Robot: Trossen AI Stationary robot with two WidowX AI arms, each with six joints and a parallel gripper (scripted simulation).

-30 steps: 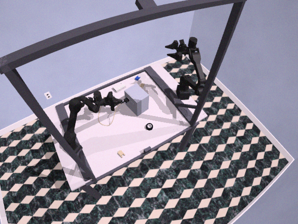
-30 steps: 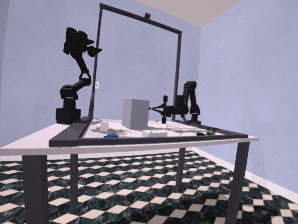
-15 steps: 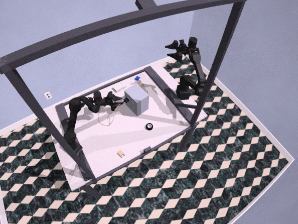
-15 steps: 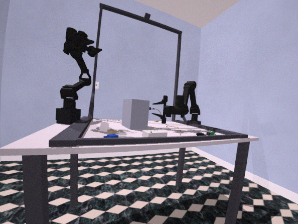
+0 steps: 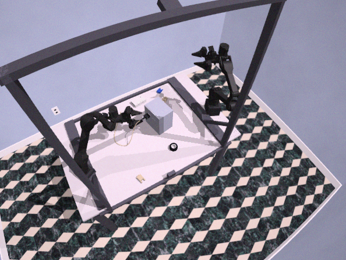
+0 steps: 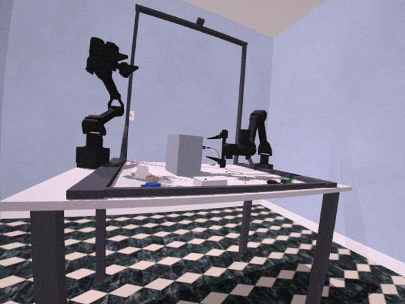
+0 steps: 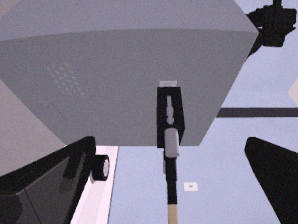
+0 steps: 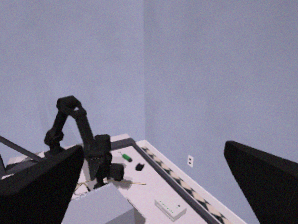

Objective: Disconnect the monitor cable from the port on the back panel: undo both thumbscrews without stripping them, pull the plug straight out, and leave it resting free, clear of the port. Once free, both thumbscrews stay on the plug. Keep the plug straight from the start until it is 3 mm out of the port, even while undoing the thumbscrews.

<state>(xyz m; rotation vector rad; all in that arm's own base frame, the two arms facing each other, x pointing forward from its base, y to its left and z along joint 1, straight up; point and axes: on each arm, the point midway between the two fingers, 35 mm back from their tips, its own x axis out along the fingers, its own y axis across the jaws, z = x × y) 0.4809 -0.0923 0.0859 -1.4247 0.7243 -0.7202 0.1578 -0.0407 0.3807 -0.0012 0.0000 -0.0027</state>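
My left hand is 40 mm past the grey box, 140 mm to the left of it and 40 mm above it.
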